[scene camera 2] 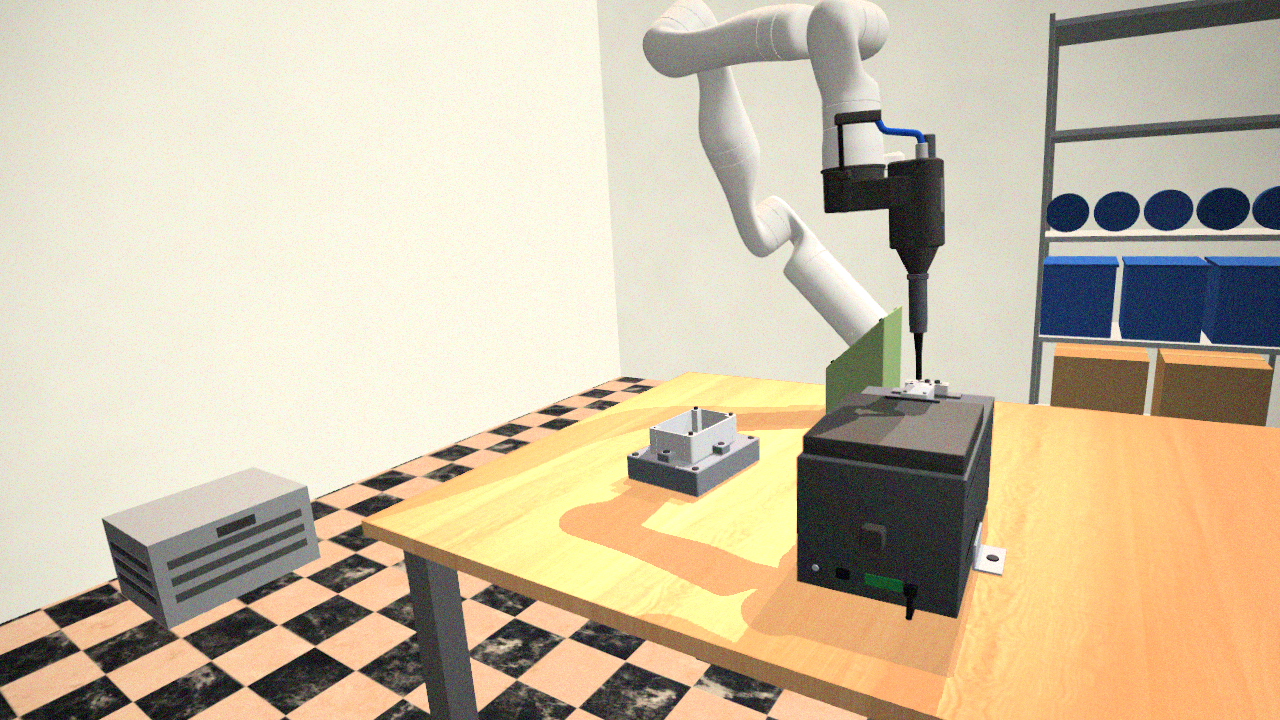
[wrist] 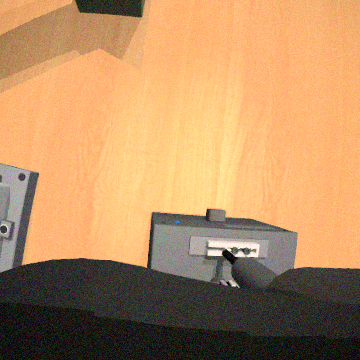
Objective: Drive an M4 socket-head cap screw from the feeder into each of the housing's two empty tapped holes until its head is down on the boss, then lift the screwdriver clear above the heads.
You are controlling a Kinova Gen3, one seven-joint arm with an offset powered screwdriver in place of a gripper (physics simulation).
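Observation:
The black screw feeder stands at the front right of the table. A white pick-up block on its top shows dark screw heads. My screwdriver points straight down, its bit tip at the left end of that block in the wrist view; whether it touches, or bears a screw, I cannot tell. The light grey open-topped housing sits on the grey fixture left of the feeder. Its side lugs show dark round spots, too small to tell holes from heads.
A green panel stands upright behind the feeder, close to the arm's base. A small white bracket lies at the feeder's right foot. A shelf rack with blue and brown boxes stands at the back right. A grey vented box is at the left.

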